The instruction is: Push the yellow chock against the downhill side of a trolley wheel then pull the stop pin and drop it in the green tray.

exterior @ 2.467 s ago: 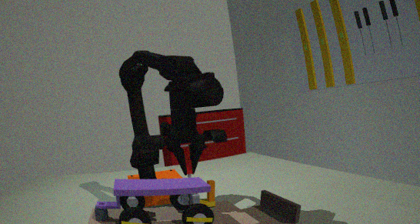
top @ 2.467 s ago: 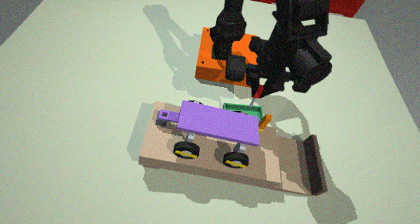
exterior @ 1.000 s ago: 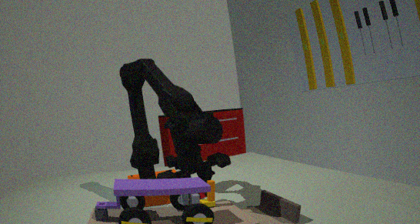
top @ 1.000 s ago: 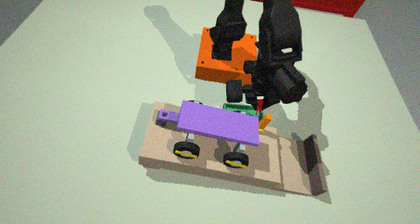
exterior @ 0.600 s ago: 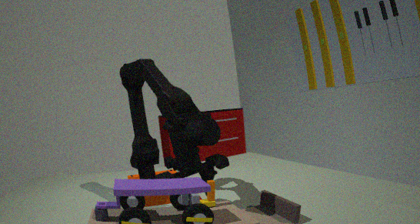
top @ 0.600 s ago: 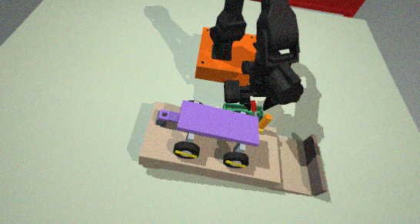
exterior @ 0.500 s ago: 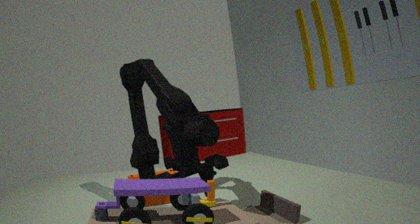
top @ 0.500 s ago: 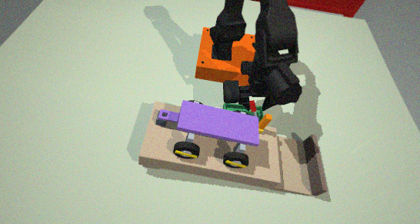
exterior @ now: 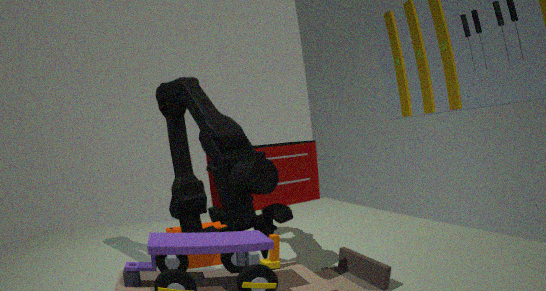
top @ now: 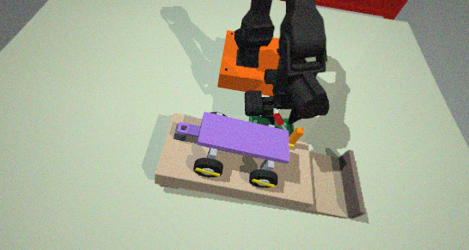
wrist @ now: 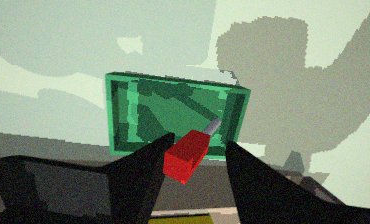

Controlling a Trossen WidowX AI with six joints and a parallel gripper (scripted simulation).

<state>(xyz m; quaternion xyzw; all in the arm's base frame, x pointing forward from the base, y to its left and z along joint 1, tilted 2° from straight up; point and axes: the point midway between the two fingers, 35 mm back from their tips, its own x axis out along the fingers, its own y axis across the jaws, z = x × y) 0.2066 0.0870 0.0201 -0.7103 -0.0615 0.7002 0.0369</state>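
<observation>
The red-headed stop pin is right at my gripper tip. Round my gripper tip: yellow chock (70 mm ahead, 40 mm above, 10 mm to the right); trolley (120 mm to the right, 120 mm ahead, 70 mm above); dark end wall (160 mm to the left, 140 mm ahead, 20 mm below).
</observation>
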